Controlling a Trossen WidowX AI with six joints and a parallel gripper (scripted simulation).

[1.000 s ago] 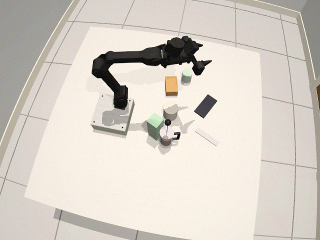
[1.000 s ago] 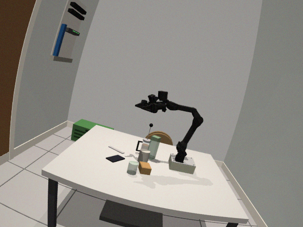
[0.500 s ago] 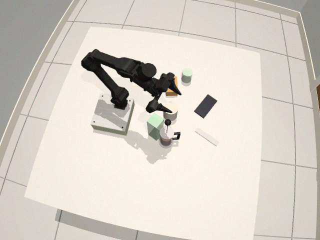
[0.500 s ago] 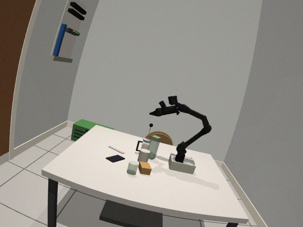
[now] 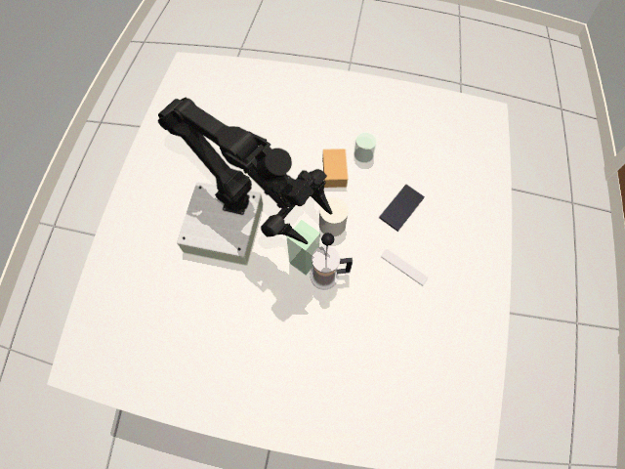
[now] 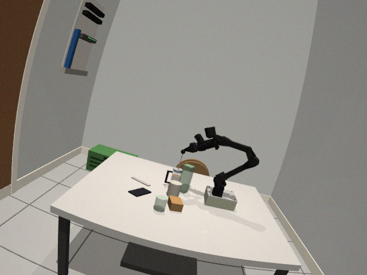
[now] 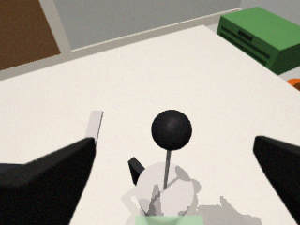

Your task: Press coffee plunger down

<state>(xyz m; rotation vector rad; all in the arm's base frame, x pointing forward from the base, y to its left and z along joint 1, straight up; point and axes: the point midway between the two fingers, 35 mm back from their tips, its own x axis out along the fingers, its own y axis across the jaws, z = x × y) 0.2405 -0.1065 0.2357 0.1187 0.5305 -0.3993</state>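
Now: the glass coffee press 40 mm ahead of my gripper tip, 10 mm to the right of it and 160 mm below it. The rest, counted from my gripper tip: pale green box (40 mm behind, 20 mm to the left, 190 mm below).
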